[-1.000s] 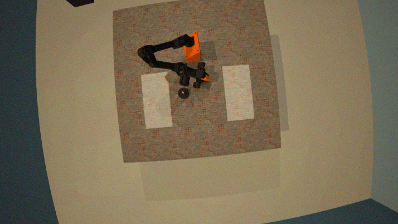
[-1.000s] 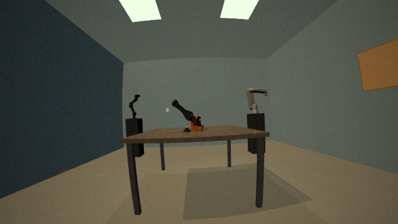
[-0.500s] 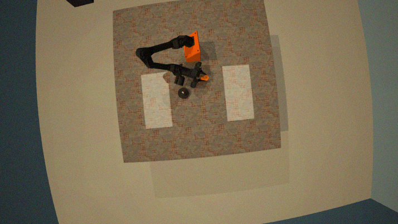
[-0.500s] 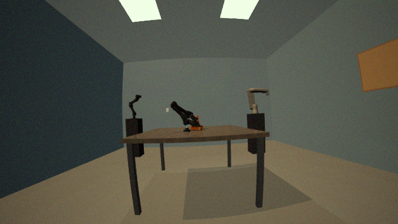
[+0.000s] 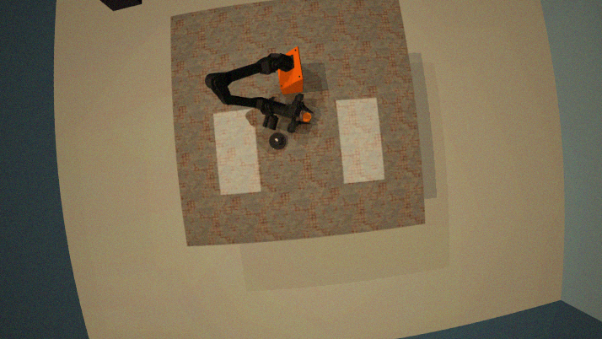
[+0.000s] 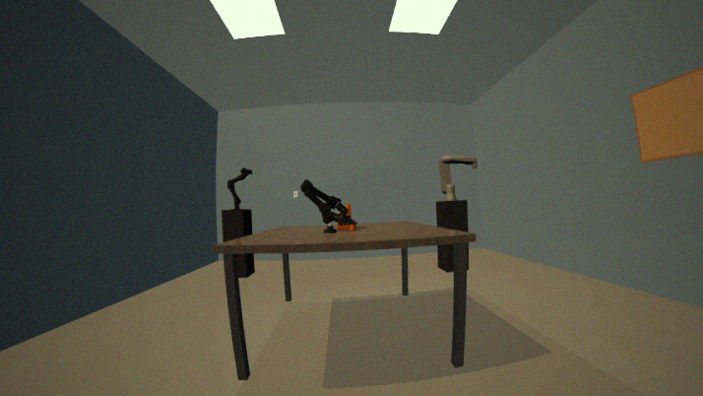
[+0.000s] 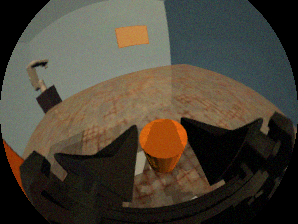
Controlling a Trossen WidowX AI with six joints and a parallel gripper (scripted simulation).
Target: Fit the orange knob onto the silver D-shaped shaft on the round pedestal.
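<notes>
Right now the orange knob is 10 mm behind my gripper tip and 20 mm to the right of it. Round my gripper tip: round dark pedestal: 90 mm ahead, 180 mm to the right, 20 mm below.
</notes>
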